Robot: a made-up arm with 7 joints.
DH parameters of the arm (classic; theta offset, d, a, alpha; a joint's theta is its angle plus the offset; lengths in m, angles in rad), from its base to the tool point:
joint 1: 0 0.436 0 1.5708
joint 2: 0 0.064 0 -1.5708
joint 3: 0 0.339 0.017 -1.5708
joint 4: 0 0.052 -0.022 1.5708
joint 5: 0 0.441 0 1.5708
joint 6: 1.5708 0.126 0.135 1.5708
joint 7: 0 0.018 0 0
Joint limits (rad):
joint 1: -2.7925..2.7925
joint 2: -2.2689..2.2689
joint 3: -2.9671..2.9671
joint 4: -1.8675..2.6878
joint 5: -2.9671..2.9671
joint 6: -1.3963..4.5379
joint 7: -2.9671..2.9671
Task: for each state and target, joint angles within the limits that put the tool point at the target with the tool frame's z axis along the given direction. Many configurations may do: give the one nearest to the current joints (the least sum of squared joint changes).
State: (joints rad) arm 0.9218 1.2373 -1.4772 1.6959 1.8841 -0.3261 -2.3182
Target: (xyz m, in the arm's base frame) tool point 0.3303 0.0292 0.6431 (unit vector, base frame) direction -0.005 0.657 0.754
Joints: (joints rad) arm 0.7571 1.1699 -0.6117 2.4065 1.8373 0.3890 -2.3182
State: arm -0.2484 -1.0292 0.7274 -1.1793 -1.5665 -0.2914 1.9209
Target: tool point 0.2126 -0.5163 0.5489 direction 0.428 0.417 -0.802
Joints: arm 0.2663 -1.1891 1.3103 -1.7504 -1.4630 -0.5782 1.9209
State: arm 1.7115 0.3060 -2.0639 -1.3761 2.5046 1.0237 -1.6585
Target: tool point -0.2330 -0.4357 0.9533 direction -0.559 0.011 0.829
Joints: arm 1.7079 0.9264 -2.2437 -1.1339 1.4938 1.3533 -1.6585
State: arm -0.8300 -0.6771 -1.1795 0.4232 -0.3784 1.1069 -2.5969
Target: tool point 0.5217 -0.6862 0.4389 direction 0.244 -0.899 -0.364
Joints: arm -0.7154 -1.4837 -0.8059 0.5896 -0.3202 1.4149 -2.5969
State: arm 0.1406 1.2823 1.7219 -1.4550 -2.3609 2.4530 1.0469
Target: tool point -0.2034 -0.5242 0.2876 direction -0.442 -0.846 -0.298
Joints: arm 0.3796 1.4636 1.6438 -1.4772 -2.5553 2.4276 1.0469
